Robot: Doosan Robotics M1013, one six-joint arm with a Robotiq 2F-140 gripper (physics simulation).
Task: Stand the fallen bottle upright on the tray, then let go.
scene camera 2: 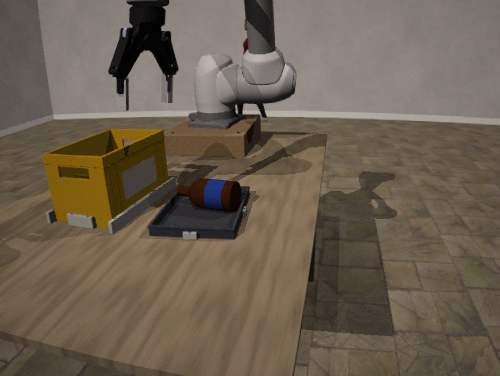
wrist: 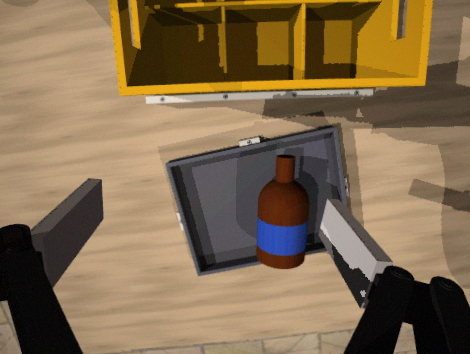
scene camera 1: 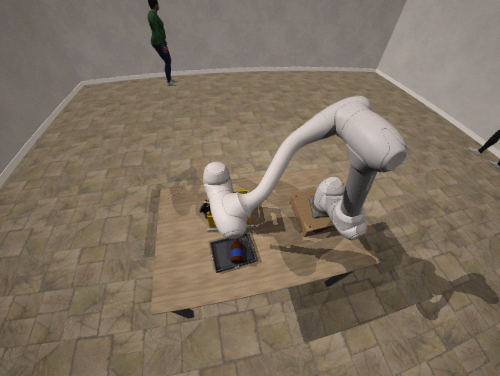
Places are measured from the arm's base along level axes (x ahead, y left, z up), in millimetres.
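Pixels of known places: gripper, fingertip midpoint: (scene camera 2: 146, 105) (wrist: 215, 208); arm's base, link origin: (scene camera 2: 217, 122) (scene camera 1: 322, 206).
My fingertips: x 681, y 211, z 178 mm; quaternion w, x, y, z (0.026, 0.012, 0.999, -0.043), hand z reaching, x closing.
Note:
For each thing: its top centre in the pictures, then the offset to it from my fingertips. Level surfaces: height alone.
- brown bottle, top centre: (wrist: 287, 218) (scene camera 2: 205, 179) (scene camera 1: 236, 246) 192 mm down, 91 mm back, 83 mm left
- dark grey tray, top centre: (wrist: 263, 207) (scene camera 2: 203, 203) (scene camera 1: 232, 251) 246 mm down, 64 mm back, 90 mm left
- yellow crate, top centre: (scene camera 2: 106, 140) (scene camera 1: 228, 202) 96 mm down, 29 mm back, 170 mm right
- table, surface height: 271 mm down
A brown bottle (scene camera 1: 237, 252) (scene camera 2: 215, 194) (wrist: 283, 215) with a blue label lies on its side on the dark grey tray (scene camera 1: 220, 255) (scene camera 2: 170, 232) (wrist: 210, 190). Its neck points towards the yellow crate, and its base is at the tray wall away from the crate. My gripper (scene camera 2: 147, 100) (wrist: 215, 208) is open and empty, high above the table. In the wrist view the bottle shows between the two fingers, much closer to the right one. In scene camera 1 the arm hides most of the gripper.
A yellow crate (scene camera 1: 242, 192) (scene camera 2: 80, 195) (wrist: 275, 86) with inner dividers stands beside the tray, with pale strips (scene camera 2: 142, 205) (wrist: 260, 96) along its foot. The arm's base sits on a wooden block (scene camera 1: 305, 215) (scene camera 2: 210, 145) on the table (scene camera 1: 175, 280) (scene camera 2: 175, 290). Two people stand farther off.

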